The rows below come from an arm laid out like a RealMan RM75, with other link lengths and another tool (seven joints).
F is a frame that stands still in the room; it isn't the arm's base.
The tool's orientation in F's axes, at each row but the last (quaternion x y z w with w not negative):
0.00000, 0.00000, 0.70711, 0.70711
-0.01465, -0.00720, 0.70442, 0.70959
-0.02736, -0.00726, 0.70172, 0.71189
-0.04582, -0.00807, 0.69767, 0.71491
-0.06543, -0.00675, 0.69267, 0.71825
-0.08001, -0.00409, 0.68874, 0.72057
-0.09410, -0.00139, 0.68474, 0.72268
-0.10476, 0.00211, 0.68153, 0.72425
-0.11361, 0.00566, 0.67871, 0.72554
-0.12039, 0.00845, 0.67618, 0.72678
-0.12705, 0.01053, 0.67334, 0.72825
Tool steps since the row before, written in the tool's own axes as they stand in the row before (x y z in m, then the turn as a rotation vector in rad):
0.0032, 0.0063, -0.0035, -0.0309, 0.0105, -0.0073
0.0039, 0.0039, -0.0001, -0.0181, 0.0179, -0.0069
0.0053, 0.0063, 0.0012, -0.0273, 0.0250, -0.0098
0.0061, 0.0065, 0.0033, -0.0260, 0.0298, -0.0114
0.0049, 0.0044, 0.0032, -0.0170, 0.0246, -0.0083
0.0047, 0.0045, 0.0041, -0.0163, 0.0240, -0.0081
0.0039, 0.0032, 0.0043, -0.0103, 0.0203, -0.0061
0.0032, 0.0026, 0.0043, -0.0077, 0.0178, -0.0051
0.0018, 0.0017, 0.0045, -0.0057, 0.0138, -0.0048
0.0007, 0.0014, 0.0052, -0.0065, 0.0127, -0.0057
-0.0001, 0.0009, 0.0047, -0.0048, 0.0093, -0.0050
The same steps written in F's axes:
-0.0063, 0.0032, -0.0035, -0.0105, -0.0309, -0.0073
-0.0039, 0.0039, -0.0003, -0.0178, -0.0180, -0.0073
-0.0063, 0.0054, 0.0007, -0.0249, -0.0272, -0.0102
-0.0066, 0.0064, 0.0025, -0.0295, -0.0259, -0.0123
-0.0045, 0.0053, 0.0023, -0.0243, -0.0168, -0.0094
-0.0047, 0.0053, 0.0030, -0.0237, -0.0162, -0.0092
-0.0035, 0.0046, 0.0033, -0.0199, -0.0101, -0.0075
-0.0029, 0.0040, 0.0034, -0.0174, -0.0075, -0.0065
-0.0022, 0.0026, 0.0038, -0.0134, -0.0057, -0.0059
-0.0021, 0.0017, 0.0047, -0.0122, -0.0067, -0.0065
-0.0016, 0.0009, 0.0044, -0.0088, -0.0051, -0.0055

